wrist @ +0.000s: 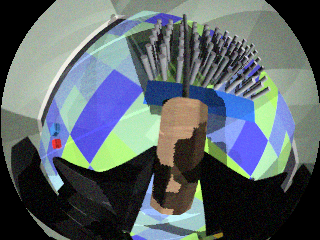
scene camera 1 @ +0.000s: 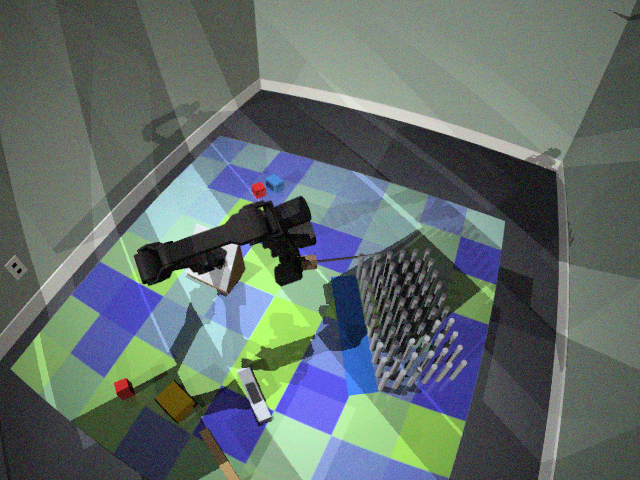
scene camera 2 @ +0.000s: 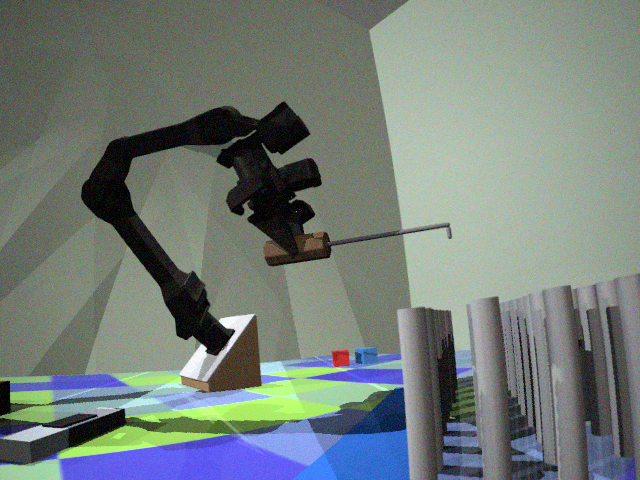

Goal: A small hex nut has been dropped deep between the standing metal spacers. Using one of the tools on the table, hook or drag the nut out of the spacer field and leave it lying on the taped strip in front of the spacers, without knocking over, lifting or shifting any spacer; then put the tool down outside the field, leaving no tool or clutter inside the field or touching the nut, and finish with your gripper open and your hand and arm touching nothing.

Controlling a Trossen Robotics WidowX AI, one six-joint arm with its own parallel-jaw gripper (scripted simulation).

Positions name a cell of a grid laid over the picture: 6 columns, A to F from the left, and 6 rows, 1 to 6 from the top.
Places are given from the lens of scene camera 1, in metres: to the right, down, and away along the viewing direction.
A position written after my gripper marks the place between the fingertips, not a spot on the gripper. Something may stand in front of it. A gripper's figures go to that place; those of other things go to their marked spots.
my gripper (scene camera 1: C4): -0.05, 0.07, 1.00
yellow block (scene camera 1: B6): -0.38, 0.42, 0.92
grey flat bar (scene camera 1: C6): -0.16, 0.42, 0.95
blue taped strip (scene camera 1: D5): 0.11, 0.38, 1.02
